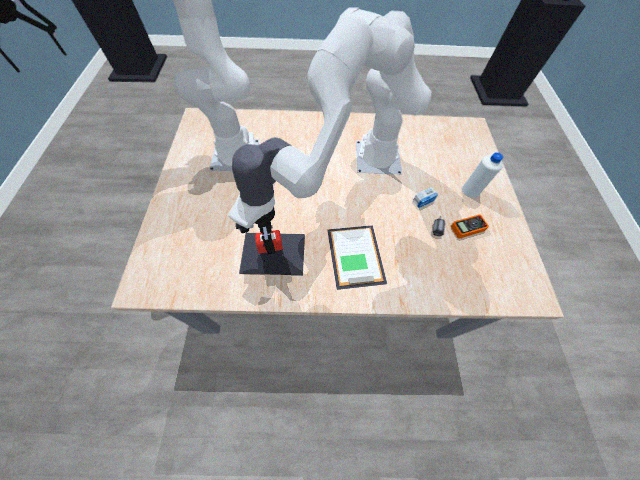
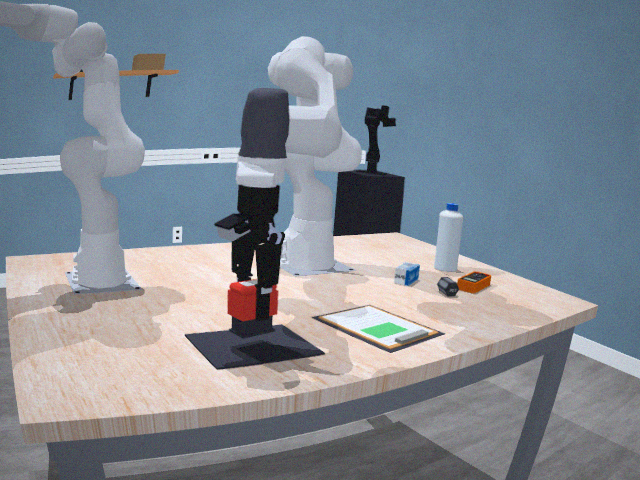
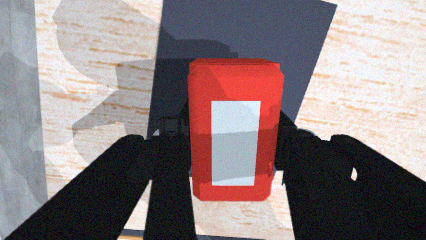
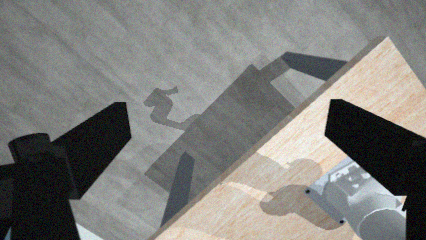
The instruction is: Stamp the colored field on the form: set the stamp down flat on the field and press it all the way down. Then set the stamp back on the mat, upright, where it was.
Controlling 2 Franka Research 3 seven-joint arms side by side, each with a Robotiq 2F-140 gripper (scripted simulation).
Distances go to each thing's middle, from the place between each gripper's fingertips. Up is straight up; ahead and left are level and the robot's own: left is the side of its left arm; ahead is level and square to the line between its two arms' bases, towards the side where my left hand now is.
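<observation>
I find the clipboard (image 2: 377,327) 9 cm below my left hand, 2 cm ahead of it and 31 cm to the left of it. The dark mat (image 2: 223,349) is 10 cm below my left hand, and going by their middles it is the nearest to that hand of the things named here. Counted from my left hand again, the white bottle (image 2: 450,221) is 32 cm behind and 84 cm to the left.
My right hand is 41 cm above the dark mat, 77 cm to the right of it and 51 cm short of it. By its middle, the mat is nearer to my left hand than to my right hand. As for the clipboard, it is 41 cm below my right hand, 53 cm ahead of it and 108 cm to the left of it.
</observation>
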